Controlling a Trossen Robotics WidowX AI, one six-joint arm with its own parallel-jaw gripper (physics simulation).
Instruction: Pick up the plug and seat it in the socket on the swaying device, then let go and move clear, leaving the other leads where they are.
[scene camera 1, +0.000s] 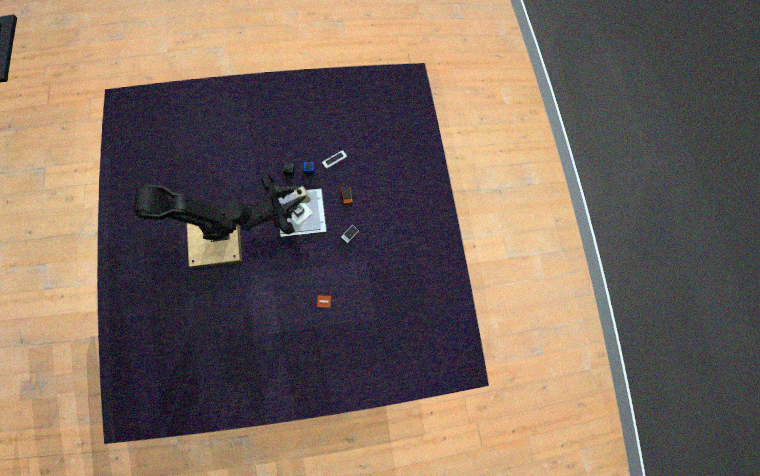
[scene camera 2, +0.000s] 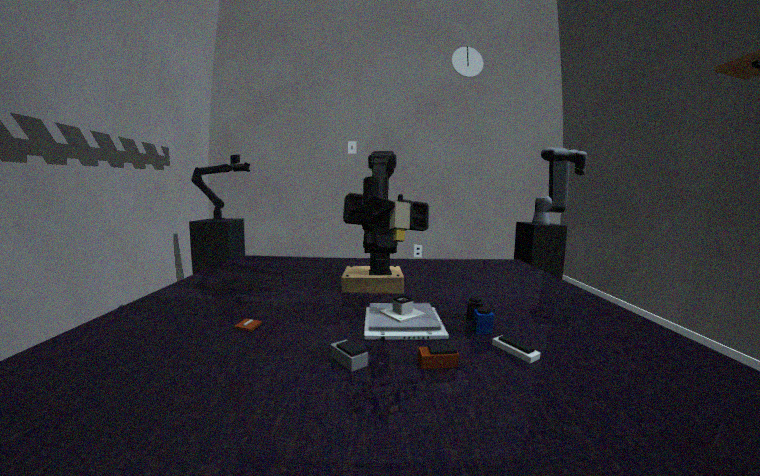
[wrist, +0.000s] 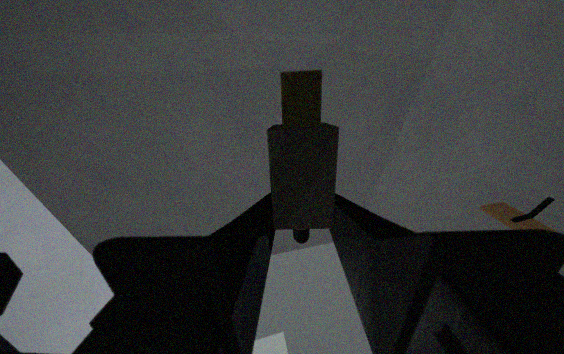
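The plug (scene camera 1: 300, 192) (scene camera 2: 399, 215) (wrist: 303, 177) has a beige block body and a yellow tip (scene camera 2: 399, 234) (wrist: 301, 98). My gripper (wrist: 300, 198) is shut on the plug body and holds it in the air, tip pointing down in scene camera 2. The device is a grey slab (scene camera 1: 315, 210) (scene camera 2: 378, 320) on a white base (scene camera 2: 376, 335). On it a white square plate carries the grey socket block (scene camera 1: 298, 211) (scene camera 2: 402, 306), which has a dark opening on top. The plug is well above the socket and apart from it. The arm partly covers the device in scene camera 1.
Beyond the device lie a grey block (scene camera 1: 349, 233) (scene camera 2: 349, 356), an orange block (scene camera 1: 346, 195) (scene camera 2: 438, 357) and a white bar (scene camera 1: 334, 159) (scene camera 2: 516, 348). Blue (scene camera 1: 308, 166) (scene camera 2: 484, 321) and black (scene camera 1: 288, 168) blocks stand beside it. An orange tile (scene camera 1: 323, 301) (scene camera 2: 248, 324) lies farther off.
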